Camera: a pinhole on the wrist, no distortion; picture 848 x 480 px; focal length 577.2 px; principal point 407.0 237.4 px. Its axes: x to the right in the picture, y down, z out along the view. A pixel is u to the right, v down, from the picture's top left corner.
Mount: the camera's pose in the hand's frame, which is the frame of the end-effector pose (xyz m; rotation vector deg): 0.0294 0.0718 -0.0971 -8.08 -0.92 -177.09
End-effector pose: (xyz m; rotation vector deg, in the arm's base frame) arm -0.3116 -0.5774 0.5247 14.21 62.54 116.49
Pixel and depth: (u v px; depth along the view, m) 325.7 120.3 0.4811
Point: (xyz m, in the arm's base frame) -0.3128 -0.3037 0.8653
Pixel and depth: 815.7 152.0 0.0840
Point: -0.3465 -0.6244 0.5876
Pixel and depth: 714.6 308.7 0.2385
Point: -0.2082 -0.5497 0.6616
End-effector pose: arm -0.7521 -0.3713 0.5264 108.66 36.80 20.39
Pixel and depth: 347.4 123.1 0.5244
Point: -0.3827 -0.6701 0.5207
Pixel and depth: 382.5 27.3 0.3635
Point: -0.5017 -0.5909 0.6089
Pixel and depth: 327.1 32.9 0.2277
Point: -0.5815 -0.4686 0.6154
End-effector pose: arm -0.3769 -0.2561 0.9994 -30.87 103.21 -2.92
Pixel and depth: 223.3 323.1 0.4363
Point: -0.1250 -0.2421 0.7050
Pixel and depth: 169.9 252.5 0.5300
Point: -0.0812 -0.2043 0.5856
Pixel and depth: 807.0 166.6 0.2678
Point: -0.2119 -0.0722 1.0318
